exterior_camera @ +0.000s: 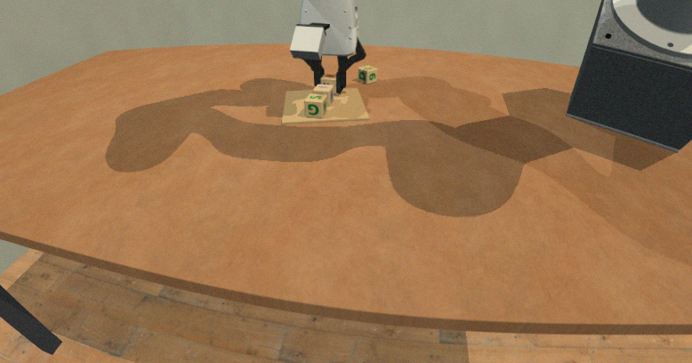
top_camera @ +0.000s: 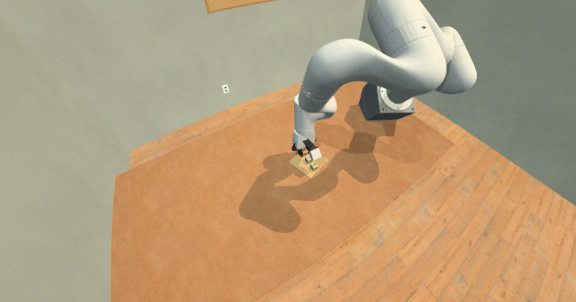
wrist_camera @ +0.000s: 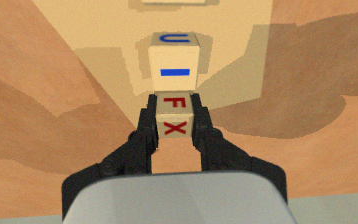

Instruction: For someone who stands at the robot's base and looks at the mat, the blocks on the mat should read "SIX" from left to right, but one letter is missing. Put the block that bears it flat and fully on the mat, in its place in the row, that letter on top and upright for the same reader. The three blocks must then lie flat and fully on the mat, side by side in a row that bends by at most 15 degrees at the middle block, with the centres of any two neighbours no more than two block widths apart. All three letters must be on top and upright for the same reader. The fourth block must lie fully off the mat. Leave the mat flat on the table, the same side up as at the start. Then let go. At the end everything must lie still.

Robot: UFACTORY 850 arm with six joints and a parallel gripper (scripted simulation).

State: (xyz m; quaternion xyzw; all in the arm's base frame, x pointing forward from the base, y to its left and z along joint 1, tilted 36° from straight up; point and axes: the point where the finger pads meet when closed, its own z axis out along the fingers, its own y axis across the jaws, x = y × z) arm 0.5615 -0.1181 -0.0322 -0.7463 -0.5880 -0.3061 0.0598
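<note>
The mat is 50 mm to the left of my hand, 30 mm below it and 10 mm ahead of it.
</note>
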